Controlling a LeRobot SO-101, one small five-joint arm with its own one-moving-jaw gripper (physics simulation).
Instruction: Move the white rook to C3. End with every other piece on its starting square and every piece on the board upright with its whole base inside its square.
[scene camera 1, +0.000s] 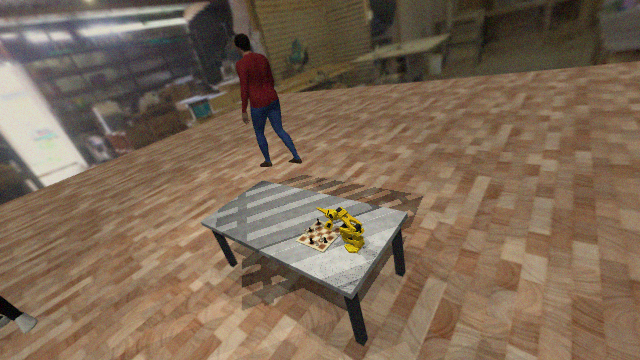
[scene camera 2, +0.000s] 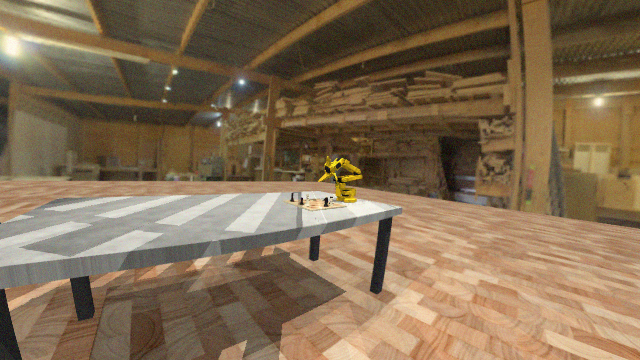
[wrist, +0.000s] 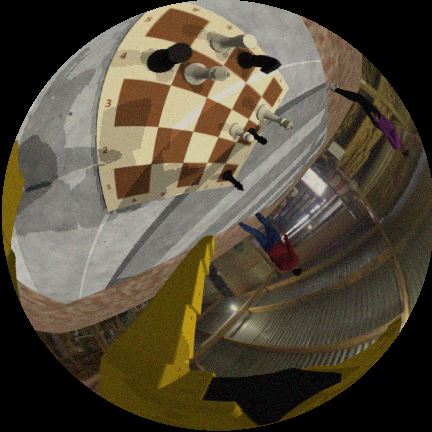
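Seen in the pictures: end effector, tool point: (scene camera 2: 319, 180) (wrist: 213, 243); arm's base, origin of the base link: (scene camera 1: 351, 245) (scene camera 2: 343, 201).
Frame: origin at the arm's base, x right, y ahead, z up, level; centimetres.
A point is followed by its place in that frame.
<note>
The white rook (wrist: 232, 42), with a flat top, stands upright on B5 in the wrist view. Square C3 (wrist: 212, 116) {x -1.0, y 21.9, z 0.6 cm} is brown and bare. The board (scene camera 1: 318, 248) {x -10.8, y 15.6, z 0.6 cm} (scene camera 2: 312, 208) {x -9.9, y 31.3, z 0.6 cm} (wrist: 106, 130) {x 1.2, y 12.0, z 0.6 cm} carries white pieces on B4 (wrist: 196, 73) {x -4.2, y 17.6, z 1.8 cm}, D3 (wrist: 237, 131) {x -0.4, y 25.7, z 1.6 cm} and E4 (wrist: 272, 117) {x -4.4, y 29.4, z 2.9 cm}, and black pieces on A4 (wrist: 161, 60), C5 (wrist: 257, 62) {x -8.3, y 22.1, z 2.6 cm}, E3 (wrist: 257, 136) {x -0.9, y 29.5, z 2.3 cm} and E1 (wrist: 232, 179) {x 7.1, y 29.1, z 2.5 cm}; all look upright. My gripper (scene camera 1: 323, 217) {x 3.7, y 16.0, z 10.8 cm} (scene camera 2: 323, 169) {x 3.7, y 16.0, z 10.8 cm} is fully open and empty, above the board; one notched jaw (wrist: 175, 310) shows large in the wrist view. Piece bases are too small to judge in the scene views.
The grey table (scene camera 1: 240, 232) {x -21.5, y 77.6, z 0.0 cm} (scene camera 2: 200, 220) {x -9.5, y 75.1, z 0.0 cm} bears the board and the yellow arm (scene camera 1: 353, 234) {x -3.9, y -6.2, z 13.1 cm} (scene camera 2: 350, 178) {x -3.3, y -0.2, z 12.8 cm}, whose base stands beside the board. A person in red (scene camera 1: 257, 80) (wrist: 284, 255) stands beyond the table. A person in purple (wrist: 387, 131) shows farther off. Striped shadows cross the tabletop.
</note>
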